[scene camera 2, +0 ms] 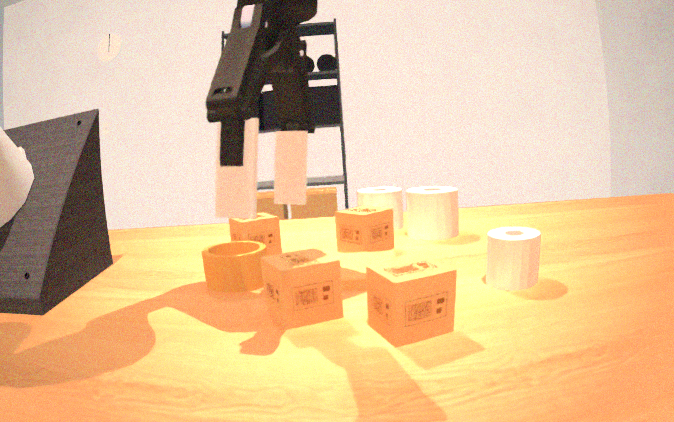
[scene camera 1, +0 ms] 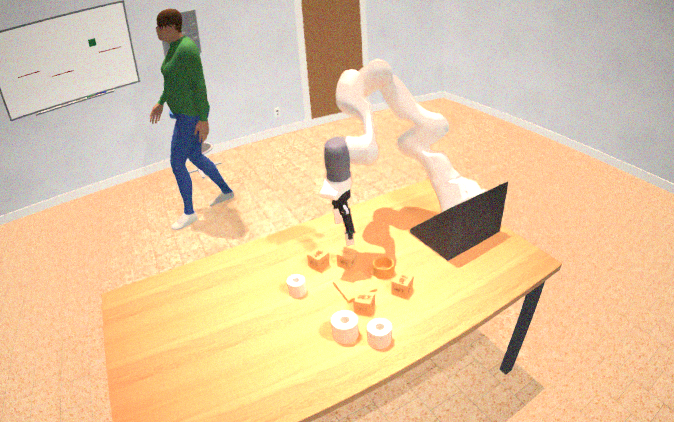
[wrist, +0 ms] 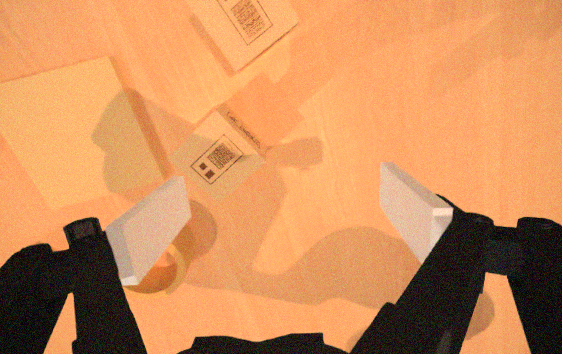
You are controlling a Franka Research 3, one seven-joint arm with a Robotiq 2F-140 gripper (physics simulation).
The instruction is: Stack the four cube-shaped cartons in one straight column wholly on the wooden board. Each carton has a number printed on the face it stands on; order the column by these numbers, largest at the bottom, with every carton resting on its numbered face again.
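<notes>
Four cube cartons stand apart on the table: one carton (scene camera 1: 318, 262) (scene camera 2: 411, 306) (wrist: 240, 37) at the arm's far side, a second carton (scene camera 1: 346, 259) (scene camera 2: 302, 292) (wrist: 217, 150) beside it, a third carton (scene camera 1: 364, 304) (scene camera 2: 365, 231) near two white rolls, and a fourth carton (scene camera 1: 402, 286) (scene camera 2: 256, 235) beyond the ring. The flat wooden board (scene camera 1: 354, 289) (wrist: 75, 135) lies between them, with no carton on it. My gripper (scene camera 1: 344, 232) (scene camera 2: 263, 207) (wrist: 281, 190) is open and empty, above table height near the second carton, which shows beside the left finger in the wrist view. The numbered undersides are hidden.
An orange ring (scene camera 1: 384, 274) (scene camera 2: 233, 274) (wrist: 181, 267) stands close to the second carton. White rolls (scene camera 1: 296, 287) (scene camera 1: 344, 330) (scene camera 1: 379, 336) (scene camera 2: 513, 260) (scene camera 2: 432, 215) stand on the table (scene camera 1: 200, 340). A dark slanted panel (scene camera 1: 470, 222) (scene camera 2: 75, 210) stands near the arm base. A person (scene camera 1: 185, 75) is behind the table.
</notes>
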